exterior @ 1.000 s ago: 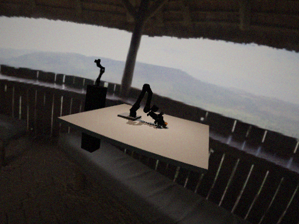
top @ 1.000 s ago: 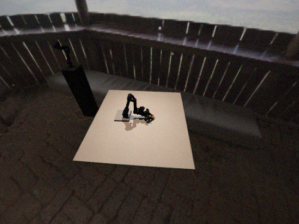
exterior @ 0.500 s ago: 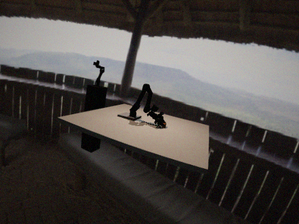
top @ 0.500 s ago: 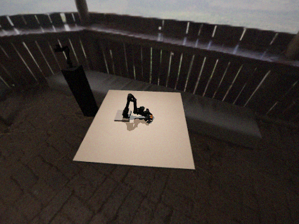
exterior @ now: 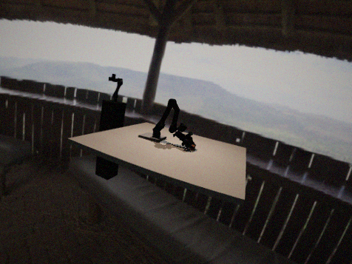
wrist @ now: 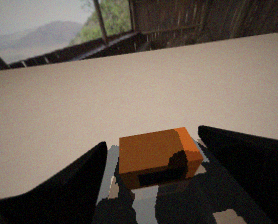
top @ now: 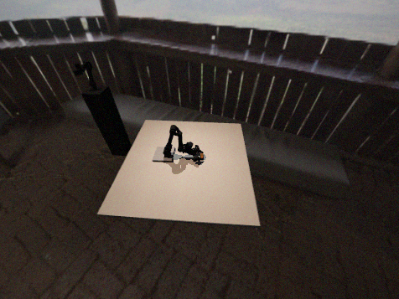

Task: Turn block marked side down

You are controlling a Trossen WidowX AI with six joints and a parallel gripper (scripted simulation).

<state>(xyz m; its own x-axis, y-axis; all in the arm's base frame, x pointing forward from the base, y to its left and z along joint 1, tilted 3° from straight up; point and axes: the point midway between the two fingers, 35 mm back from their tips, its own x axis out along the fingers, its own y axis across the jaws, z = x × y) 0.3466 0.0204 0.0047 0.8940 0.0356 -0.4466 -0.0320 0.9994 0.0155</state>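
Right now the orange block is 2 cm behind my gripper tip and 1 cm below it.
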